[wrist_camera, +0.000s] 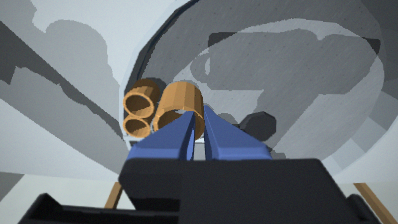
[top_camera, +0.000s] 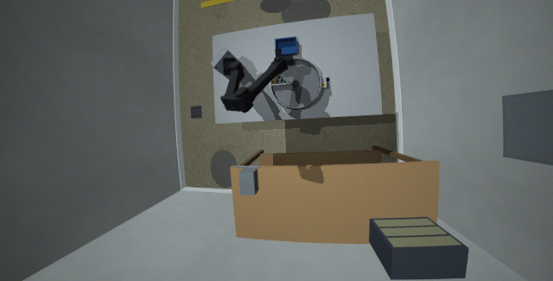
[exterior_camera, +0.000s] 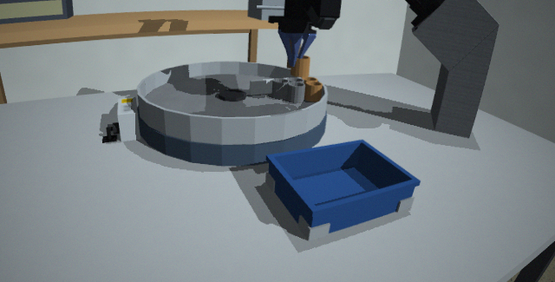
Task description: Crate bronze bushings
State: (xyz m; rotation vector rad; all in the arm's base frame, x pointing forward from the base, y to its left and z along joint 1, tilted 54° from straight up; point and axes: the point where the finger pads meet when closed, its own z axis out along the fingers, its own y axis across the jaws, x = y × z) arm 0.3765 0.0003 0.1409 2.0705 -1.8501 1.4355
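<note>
Now: the crate 240 mm to the left of my hand, 130 mm below it and 90 mm ahead of it. Round my hand: turning table (110 mm to the right, 100 mm below, 80 mm ahead).
</note>
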